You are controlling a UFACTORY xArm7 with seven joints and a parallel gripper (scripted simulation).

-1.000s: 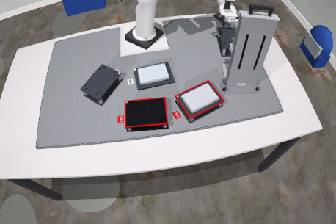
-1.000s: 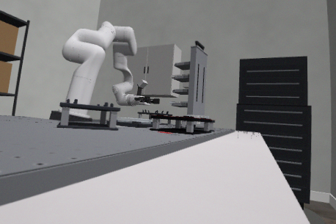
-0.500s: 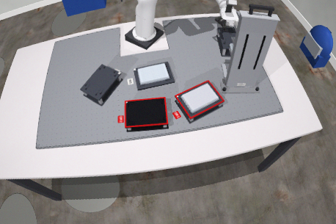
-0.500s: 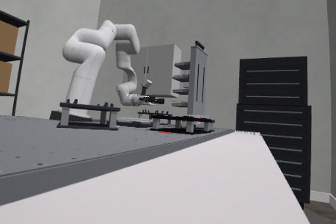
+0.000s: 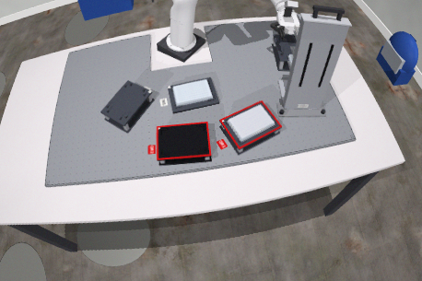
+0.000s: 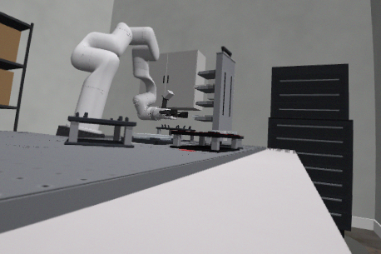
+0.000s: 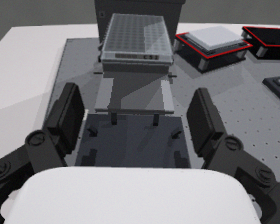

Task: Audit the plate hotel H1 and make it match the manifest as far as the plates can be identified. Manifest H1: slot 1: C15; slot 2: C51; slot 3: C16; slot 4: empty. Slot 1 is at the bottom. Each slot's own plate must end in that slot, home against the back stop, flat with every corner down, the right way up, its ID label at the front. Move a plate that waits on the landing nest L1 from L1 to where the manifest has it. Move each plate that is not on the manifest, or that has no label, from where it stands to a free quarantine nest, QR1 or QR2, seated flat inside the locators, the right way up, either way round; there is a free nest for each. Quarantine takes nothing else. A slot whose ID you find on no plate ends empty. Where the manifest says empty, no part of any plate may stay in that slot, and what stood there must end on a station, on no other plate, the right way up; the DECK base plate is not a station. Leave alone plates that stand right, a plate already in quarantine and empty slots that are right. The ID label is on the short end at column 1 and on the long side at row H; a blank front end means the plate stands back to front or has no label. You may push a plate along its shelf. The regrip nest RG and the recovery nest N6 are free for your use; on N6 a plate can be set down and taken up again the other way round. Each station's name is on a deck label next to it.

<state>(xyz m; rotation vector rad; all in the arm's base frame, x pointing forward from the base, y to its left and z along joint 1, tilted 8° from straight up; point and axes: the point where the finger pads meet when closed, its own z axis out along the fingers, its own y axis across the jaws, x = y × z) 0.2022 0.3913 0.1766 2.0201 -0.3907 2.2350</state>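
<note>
Now: the plate labelled C16 150 mm ahead of my hand, 130 mm above it and 40 mm to the right of it. The rest, counted from my hand: RG label (130 mm below, 130 mm behind, 30 mm to the left); then H1 label (130 mm below, 120 mm ahead, 70 mm to the left); then white plate (270 mm to the right, 270 mm ahead, 90 mm below).
</note>
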